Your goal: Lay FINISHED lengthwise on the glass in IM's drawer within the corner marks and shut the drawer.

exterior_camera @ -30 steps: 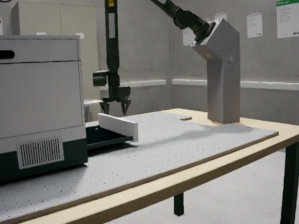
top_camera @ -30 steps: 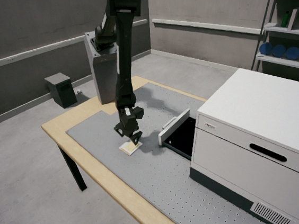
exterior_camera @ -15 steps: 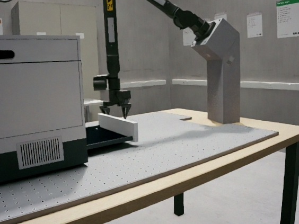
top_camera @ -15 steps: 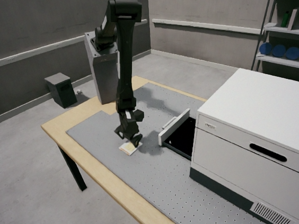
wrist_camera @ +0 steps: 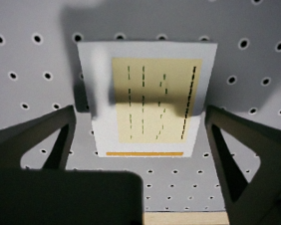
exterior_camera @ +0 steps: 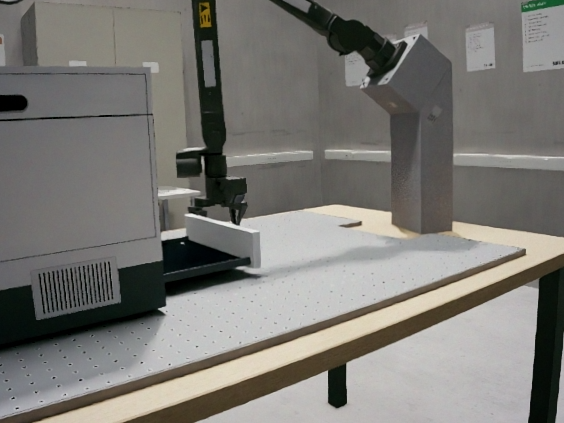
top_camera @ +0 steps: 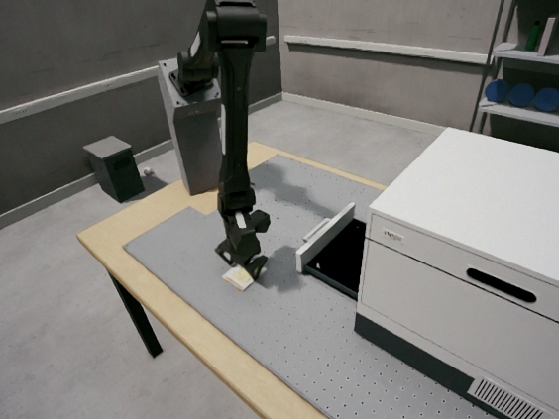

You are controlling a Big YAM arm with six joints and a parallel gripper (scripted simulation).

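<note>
My hand is 10 mm short of the cassette, 10 mm to the left of it and 10 mm above it. The rest, counted from my hand: drawer 240 mm ahead, 230 mm to the left, 30 mm above.
</note>
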